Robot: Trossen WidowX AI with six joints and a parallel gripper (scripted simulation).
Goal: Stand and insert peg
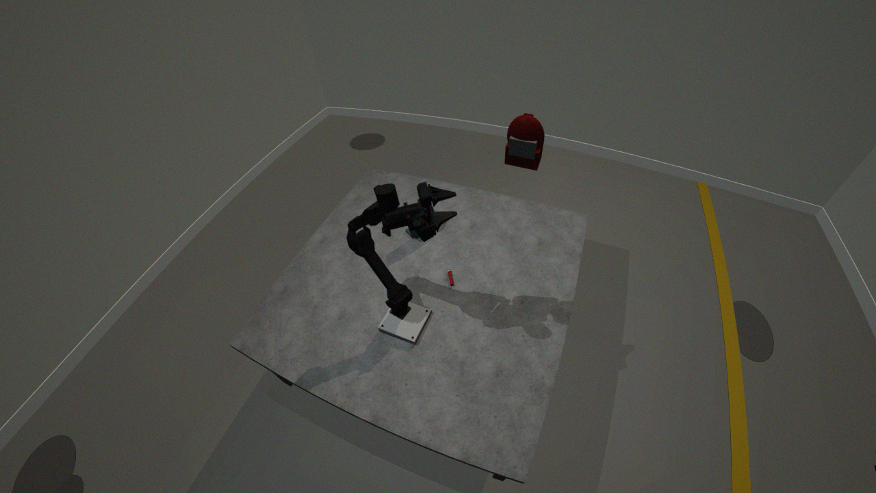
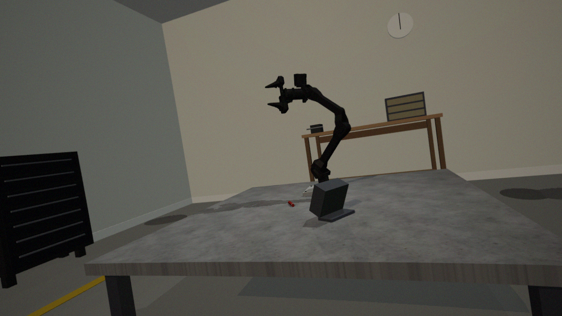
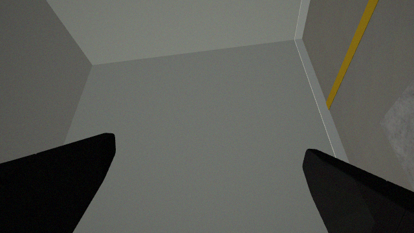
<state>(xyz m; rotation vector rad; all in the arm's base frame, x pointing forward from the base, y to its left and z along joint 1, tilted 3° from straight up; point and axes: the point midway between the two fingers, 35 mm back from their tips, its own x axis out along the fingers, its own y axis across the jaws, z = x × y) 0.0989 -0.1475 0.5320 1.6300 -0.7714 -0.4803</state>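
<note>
Now: gripper tip 540 mm above the red peg, 120 mm to the right of it and 120 mm short of it. Round my gripper tip: grey sloped panel: 480 mm below, 370 mm to the left, 290 mm ahead.
</note>
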